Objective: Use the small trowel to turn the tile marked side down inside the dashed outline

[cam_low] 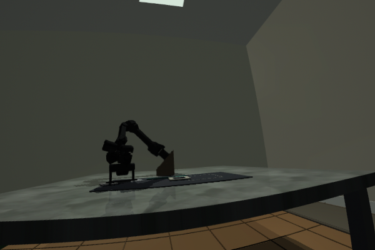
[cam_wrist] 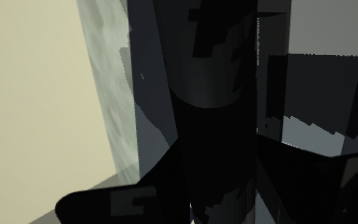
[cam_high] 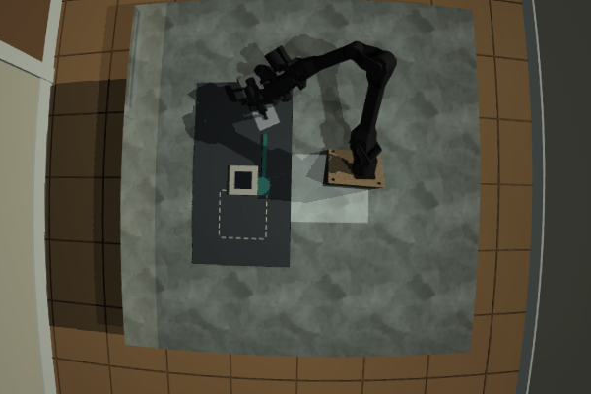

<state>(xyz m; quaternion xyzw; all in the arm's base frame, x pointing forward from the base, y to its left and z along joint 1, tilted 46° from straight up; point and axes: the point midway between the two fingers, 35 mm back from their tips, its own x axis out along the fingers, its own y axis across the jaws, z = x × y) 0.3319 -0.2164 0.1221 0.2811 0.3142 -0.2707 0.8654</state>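
Right now the dark mat is 40 mm ahead of my gripper tip, 220 mm to the left of it and 70 mm below it. The rest, counted from my gripper tip: teal trowel 40 mm behind, 220 mm to the left, 50 mm below; then tile 30 mm ahead, 250 mm to the left, 50 mm below.
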